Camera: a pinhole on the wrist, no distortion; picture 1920 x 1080 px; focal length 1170.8 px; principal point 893.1 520.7 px. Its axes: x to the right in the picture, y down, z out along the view. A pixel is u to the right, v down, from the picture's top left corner.
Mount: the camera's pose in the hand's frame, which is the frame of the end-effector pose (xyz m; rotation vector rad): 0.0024 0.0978 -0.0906 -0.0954 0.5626 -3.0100
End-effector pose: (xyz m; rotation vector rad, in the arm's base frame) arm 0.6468 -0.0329 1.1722 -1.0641 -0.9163 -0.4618
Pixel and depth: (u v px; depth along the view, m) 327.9 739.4 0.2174
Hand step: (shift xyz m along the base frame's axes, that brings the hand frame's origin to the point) 0.0267 0.0903 0.1247
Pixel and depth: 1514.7 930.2 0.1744
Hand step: -0.0842 0.0283 -0.0339
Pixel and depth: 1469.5 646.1 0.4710
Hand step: -0.3461 0.2250 -0.0194
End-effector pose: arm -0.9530 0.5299 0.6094 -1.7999 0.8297 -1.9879
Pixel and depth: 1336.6 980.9 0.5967
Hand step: 0.4541 0.2948 0.1028
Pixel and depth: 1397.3 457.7 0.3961
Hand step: 0.3134 0.0560 -0.0760
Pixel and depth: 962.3 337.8 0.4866
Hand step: 0.3837 -0.0738 0.0214
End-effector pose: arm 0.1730 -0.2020 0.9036 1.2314 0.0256 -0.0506
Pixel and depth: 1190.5 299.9 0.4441
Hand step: -0.0841 -0.3337 0.1295
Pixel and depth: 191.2 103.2 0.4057
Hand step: 0.2683 -0.2800 0.1989
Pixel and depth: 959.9 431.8 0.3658
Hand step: 0.0049 -0.2492 0.0779
